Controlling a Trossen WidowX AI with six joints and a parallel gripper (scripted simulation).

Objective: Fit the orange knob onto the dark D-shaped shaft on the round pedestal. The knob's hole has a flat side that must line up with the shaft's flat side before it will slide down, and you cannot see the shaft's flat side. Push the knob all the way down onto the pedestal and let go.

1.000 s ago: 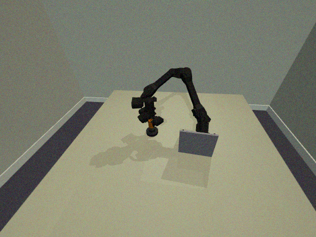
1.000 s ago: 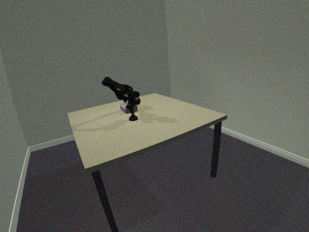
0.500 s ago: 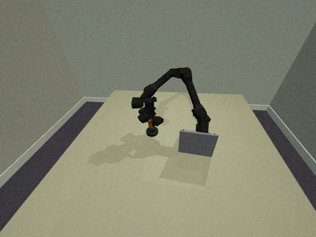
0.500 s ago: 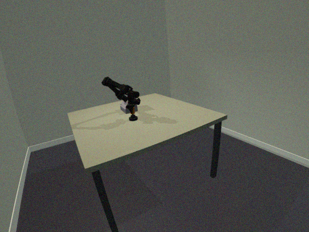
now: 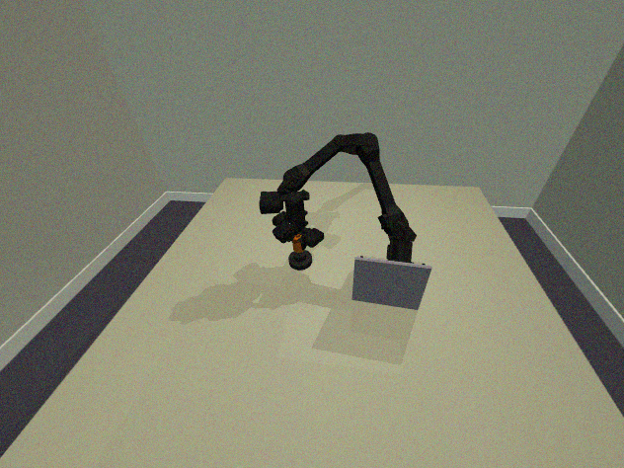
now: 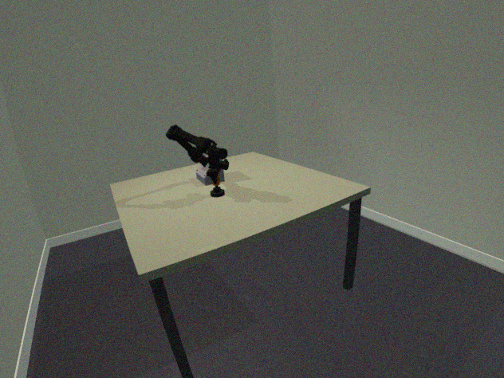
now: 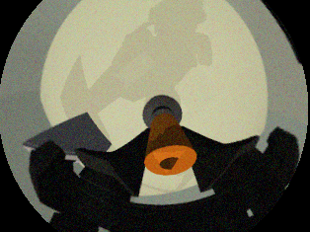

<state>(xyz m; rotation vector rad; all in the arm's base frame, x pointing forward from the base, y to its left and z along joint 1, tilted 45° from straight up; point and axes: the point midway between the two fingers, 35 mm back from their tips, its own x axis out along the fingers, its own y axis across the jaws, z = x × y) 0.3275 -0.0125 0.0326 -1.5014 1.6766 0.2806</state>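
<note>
Right now the orange knob is 20 mm above my gripper tip. From my gripper tip the other things lie so: round pedestal 40 mm below.
</note>
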